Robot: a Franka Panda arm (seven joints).
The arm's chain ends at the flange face. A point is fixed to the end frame.
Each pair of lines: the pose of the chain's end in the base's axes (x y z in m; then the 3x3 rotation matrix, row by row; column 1 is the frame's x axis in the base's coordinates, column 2 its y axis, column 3 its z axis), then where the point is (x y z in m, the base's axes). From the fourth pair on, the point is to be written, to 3 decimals.
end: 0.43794, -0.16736, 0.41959; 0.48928, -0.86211, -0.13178; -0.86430, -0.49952, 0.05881; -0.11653, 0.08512, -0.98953
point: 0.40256 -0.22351 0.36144
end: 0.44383, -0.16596, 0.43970; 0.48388, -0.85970, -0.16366; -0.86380, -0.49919, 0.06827; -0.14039, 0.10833, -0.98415
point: 0.40650 -0.22152 0.38221
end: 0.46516, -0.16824, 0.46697; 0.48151, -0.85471, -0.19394; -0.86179, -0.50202, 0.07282; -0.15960, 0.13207, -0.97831
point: 0.42622 -0.22361 0.41036
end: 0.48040, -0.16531, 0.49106; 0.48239, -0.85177, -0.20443; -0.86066, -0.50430, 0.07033; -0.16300, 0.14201, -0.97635
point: 0.441 -0.221 0.435
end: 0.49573, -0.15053, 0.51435; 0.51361, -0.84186, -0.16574; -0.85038, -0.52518, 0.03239; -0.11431, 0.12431, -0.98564
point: 0.460 -0.209 0.459
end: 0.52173, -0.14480, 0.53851; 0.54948, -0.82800, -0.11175; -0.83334, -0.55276, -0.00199; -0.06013, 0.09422, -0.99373
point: 0.492 -0.206 0.483
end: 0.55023, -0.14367, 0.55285; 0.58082, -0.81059, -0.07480; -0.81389, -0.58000, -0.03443; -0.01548, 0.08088, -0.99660
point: 0.524 -0.208 0.498
